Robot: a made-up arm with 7 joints.
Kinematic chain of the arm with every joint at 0, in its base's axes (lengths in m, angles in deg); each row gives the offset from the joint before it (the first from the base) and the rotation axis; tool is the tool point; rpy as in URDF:
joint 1: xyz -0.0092 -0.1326 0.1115 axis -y
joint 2: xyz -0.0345 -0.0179 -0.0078 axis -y
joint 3: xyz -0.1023 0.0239 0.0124 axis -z
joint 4: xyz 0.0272 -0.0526 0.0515 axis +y
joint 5: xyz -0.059 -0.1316 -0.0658 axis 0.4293 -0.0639 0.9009
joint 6: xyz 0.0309 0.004 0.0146 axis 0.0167 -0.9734 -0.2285
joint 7: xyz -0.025 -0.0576 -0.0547 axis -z
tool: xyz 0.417 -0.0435 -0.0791 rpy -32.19 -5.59 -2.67
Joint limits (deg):
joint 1: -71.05..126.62
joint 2: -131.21..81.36
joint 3: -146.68..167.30
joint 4: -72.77..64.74
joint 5: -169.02..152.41
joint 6: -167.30..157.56
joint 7: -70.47..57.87
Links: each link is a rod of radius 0.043 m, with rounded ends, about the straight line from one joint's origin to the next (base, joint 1, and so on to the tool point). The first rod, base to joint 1, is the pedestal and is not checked.
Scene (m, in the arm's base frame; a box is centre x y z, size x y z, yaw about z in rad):
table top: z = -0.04
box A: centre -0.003 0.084 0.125 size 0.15 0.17 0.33 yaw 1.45
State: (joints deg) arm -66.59 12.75 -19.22 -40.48 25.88 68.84 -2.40
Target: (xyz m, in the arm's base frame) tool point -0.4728 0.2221 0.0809
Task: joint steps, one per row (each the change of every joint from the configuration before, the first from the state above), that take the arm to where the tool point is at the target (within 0.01 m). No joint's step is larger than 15 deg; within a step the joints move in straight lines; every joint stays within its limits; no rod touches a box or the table.
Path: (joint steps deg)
1: 2.31 -0.16 13.56 8.03 -4.45 -10.55 2.24
2: 2.31 -0.17 13.56 8.02 -4.46 -10.55 2.23
3: 2.31 -0.16 13.56 8.03 -4.45 -10.55 2.24
4: 2.31 -0.17 13.56 8.02 -4.45 -10.56 2.24
5: 2.32 -0.16 13.56 8.03 -4.45 -10.55 2.24
6: 2.31 -0.17 13.56 8.02 -4.46 -10.55 2.23
7: 2.31 -0.16 13.56 8.03 -4.45 -10.55 2.24
8: -0.34 3.50 5.40 12.26 0.23 -11.55 -1.33
9: -0.33 3.51 5.40 12.26 0.24 -11.54 -1.32
10: -0.34 3.50 5.39 12.26 0.23 -11.55 -1.33
11: -0.33 3.51 5.40 12.26 0.23 -11.55 -1.33

